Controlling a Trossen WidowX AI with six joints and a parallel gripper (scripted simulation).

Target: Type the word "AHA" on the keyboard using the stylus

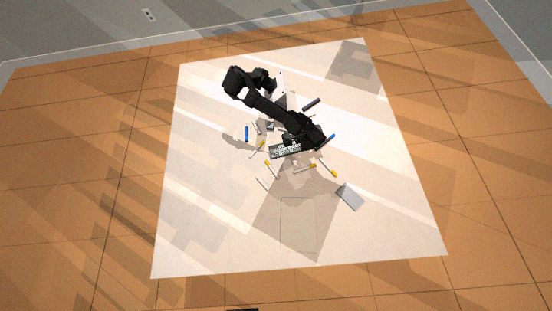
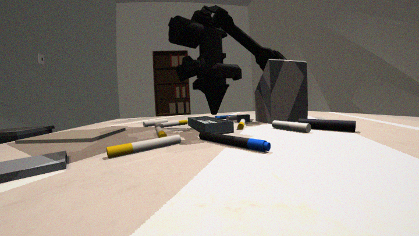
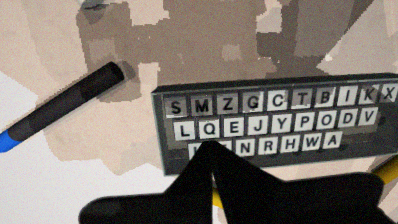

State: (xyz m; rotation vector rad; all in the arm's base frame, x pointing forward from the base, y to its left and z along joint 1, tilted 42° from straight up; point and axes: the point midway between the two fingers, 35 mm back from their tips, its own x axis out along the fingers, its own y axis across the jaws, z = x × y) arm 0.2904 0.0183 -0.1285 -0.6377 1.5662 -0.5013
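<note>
Now: the stylus 290 mm to the right of my gripper tip, 150 mm behind it and 30 mm below it. The rest, counted from my gripper tip: flat grey slab 300 mm ahead, 180 mm to the left, 40 mm below; then flat white pad 380 mm ahead, 90 mm to the right, 40 mm below.
</note>
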